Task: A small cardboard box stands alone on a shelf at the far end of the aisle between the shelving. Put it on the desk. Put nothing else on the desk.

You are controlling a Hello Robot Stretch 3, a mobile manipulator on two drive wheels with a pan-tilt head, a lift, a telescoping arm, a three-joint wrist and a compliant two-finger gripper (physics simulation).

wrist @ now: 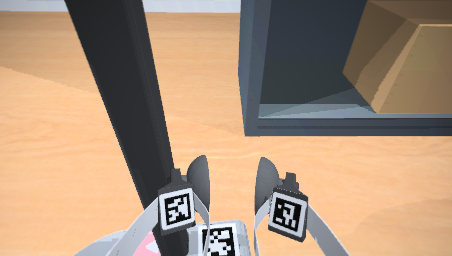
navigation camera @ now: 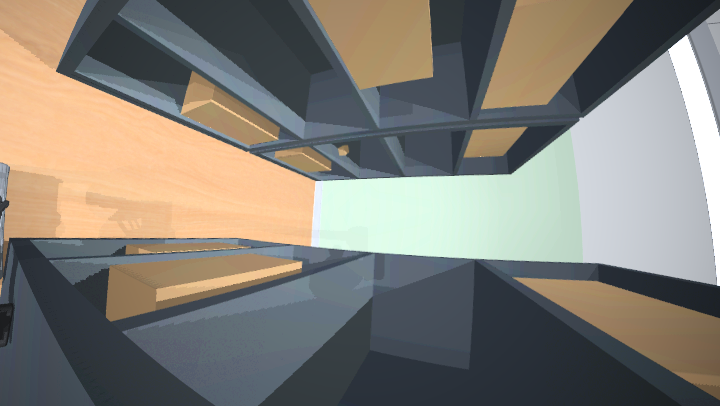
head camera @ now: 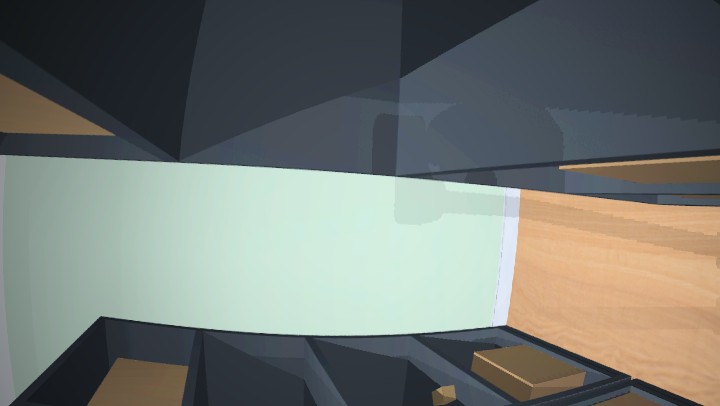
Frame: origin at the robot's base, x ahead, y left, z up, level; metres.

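Where they show: gripper, fingertip midpoint: [wrist: 232, 176].
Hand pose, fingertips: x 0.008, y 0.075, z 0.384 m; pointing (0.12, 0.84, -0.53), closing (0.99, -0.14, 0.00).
Note:
Things, the pixels of their top centre, and the offset from my fingertips. "spot": a spot on its surface instead.
- small cardboard box, middle of its top: [head camera: 437, 396] [navigation camera: 346, 149] dx +1.487, dy +0.478, dz +0.200 m
- large box, surface spot: [wrist: 425, 70] spot: dx +0.600, dy +0.451, dz -0.157 m
The head and navigation pictures lie sideways, with the floor to the right in the head view and to the left in the navigation view. A small cardboard box [head camera: 444, 394] [navigation camera: 343, 150] stands alone in a compartment of the far shelving unit, one level above a large box at the floor end. My gripper [wrist: 232, 176] is open and empty in the wrist view, its fingers apart over the wooden floor. The small box does not show in the wrist view, so its distance from the gripper cannot be told. The desk does not show in these views.
A shelving unit [wrist: 251, 75] with a large box [wrist: 425, 70] stands right of the gripper. A dark post [wrist: 120, 95] runs along its left. Shelving [navigation camera: 50, 322] lines both sides of the aisle, holding large boxes [navigation camera: 201, 274] [head camera: 528, 368]. A pale green wall [head camera: 282, 252] [navigation camera: 443, 211] closes the far end.

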